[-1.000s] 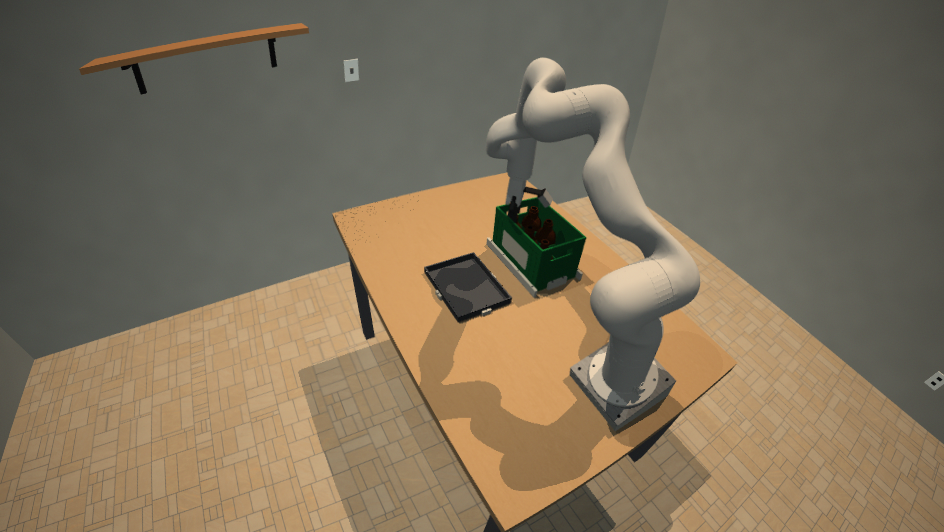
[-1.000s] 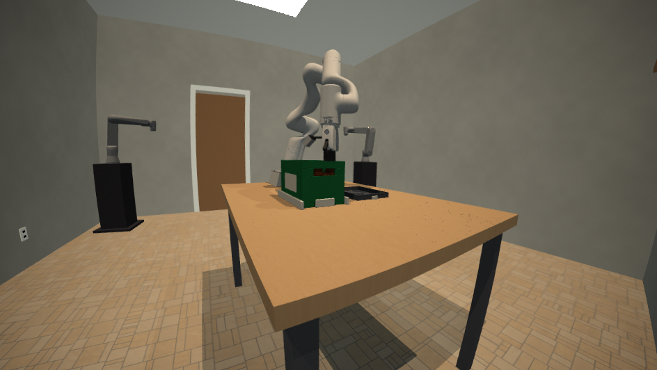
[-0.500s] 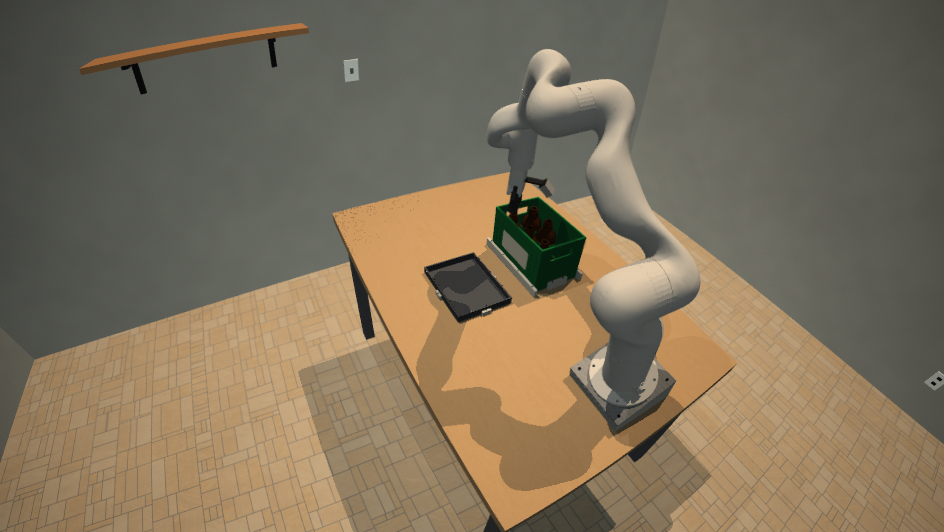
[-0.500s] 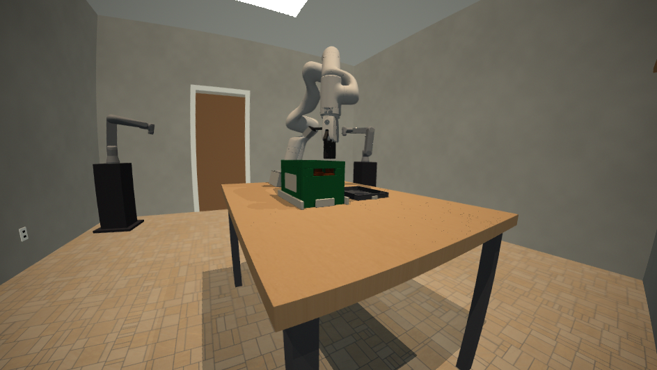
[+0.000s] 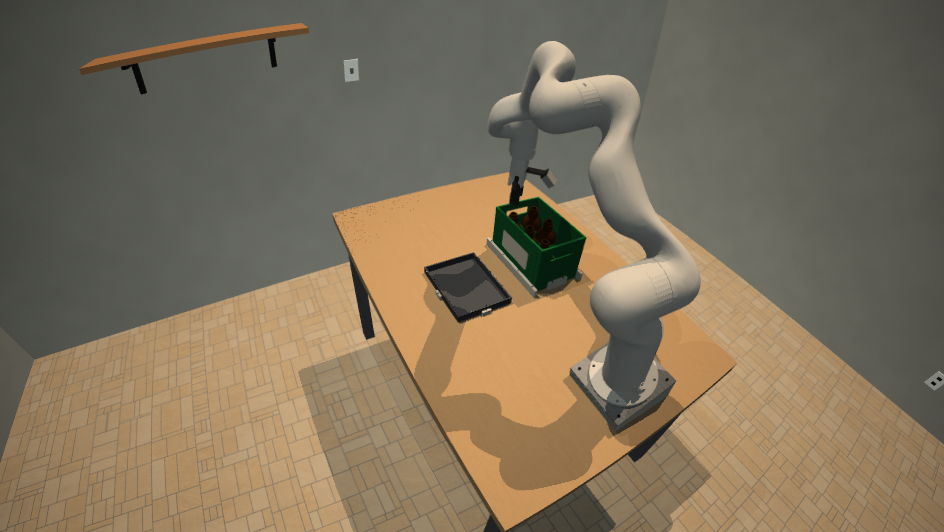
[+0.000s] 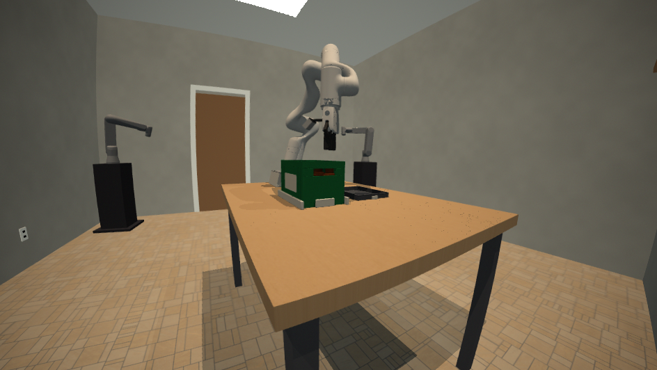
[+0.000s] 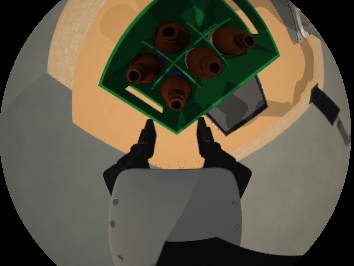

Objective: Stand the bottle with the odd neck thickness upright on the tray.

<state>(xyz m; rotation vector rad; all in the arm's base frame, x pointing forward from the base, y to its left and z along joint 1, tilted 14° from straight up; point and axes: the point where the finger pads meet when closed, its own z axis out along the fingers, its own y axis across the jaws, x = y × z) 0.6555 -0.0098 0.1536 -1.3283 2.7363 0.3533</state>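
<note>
Right now the brown bottle is 18 cm behind my hand, 3 cm to the right of it and 15 cm below it. Also, from my hand: black tray: 13 cm behind, 22 cm to the left, 22 cm below; green crate: 8 cm behind, 6 cm to the right, 15 cm below.
</note>
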